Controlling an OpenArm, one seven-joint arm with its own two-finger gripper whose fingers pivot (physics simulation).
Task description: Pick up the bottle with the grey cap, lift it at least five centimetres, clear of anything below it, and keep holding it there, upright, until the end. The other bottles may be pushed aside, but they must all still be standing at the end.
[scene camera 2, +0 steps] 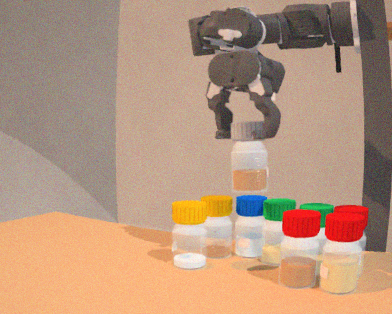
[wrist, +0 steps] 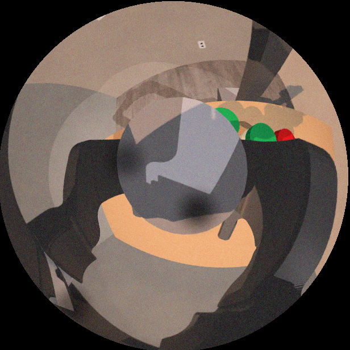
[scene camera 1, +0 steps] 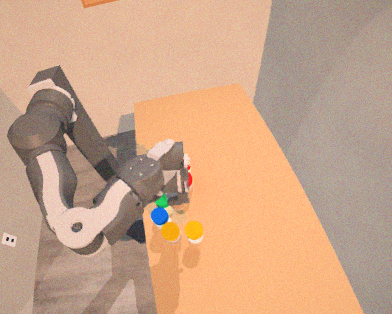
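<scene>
The bottle with the grey cap hangs upright in the air, with orange-brown contents. My gripper is shut on its cap, one finger on each side. In the scene camera 2 view the bottle's base shows above the blue cap behind it. In the wrist view the grey cap's top fills the middle between the fingers and hides the bottle's body. In the scene camera 1 view the hand hides the held bottle.
Yellow-capped bottles, a blue-capped bottle, green-capped bottles and several red-capped bottles stand upright on the wooden table below the gripper.
</scene>
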